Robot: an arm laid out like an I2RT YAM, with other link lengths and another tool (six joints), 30 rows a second.
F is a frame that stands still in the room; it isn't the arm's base.
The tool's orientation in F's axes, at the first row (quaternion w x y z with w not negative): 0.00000 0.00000 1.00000 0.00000
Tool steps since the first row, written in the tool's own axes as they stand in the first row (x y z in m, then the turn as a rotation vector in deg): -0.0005 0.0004 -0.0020 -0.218 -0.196 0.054; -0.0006 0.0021 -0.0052 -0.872 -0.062 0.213; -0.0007 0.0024 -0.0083 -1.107 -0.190 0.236; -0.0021 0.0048 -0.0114 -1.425 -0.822 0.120; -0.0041 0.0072 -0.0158 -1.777 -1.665 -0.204; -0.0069 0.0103 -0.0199 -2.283 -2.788 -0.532; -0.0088 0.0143 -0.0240 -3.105 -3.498 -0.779; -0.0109 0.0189 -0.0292 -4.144 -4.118 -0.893; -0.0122 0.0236 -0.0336 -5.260 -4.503 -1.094; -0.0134 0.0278 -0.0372 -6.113 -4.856 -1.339; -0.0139 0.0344 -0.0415 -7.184 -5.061 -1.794
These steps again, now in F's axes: 0.0005 0.0004 0.0020 0.218 -0.196 -0.054; 0.0006 0.0021 0.0052 0.872 -0.062 -0.213; 0.0007 0.0024 0.0083 1.107 -0.190 -0.236; 0.0021 0.0048 0.0114 1.425 -0.822 -0.120; 0.0041 0.0072 0.0158 1.777 -1.665 0.204; 0.0069 0.0103 0.0199 2.283 -2.788 0.532; 0.0088 0.0143 0.0240 3.105 -3.498 0.779; 0.0109 0.0189 0.0292 4.144 -4.118 0.893; 0.0122 0.0236 0.0336 5.260 -4.503 1.094; 0.0134 0.0278 0.0372 6.113 -4.856 1.339; 0.0139 0.0344 0.0415 7.184 -5.061 1.794
